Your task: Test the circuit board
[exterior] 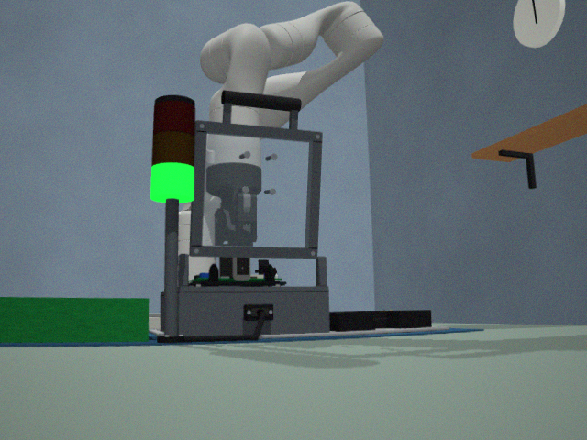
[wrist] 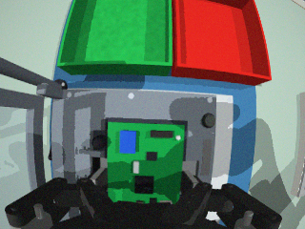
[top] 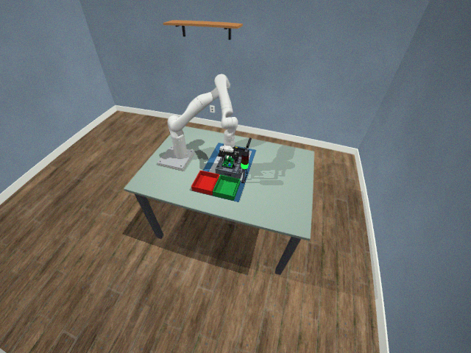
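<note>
My gripper is now 10 mm above the green circuit board. Round my hand: red bin 220 mm to the right, 70 mm below, 60 mm behind; then green bin 190 mm to the right, 80 mm ahead, 70 mm below; then clear lid 110 mm ahead, 100 mm above, 20 mm to the left.
</note>
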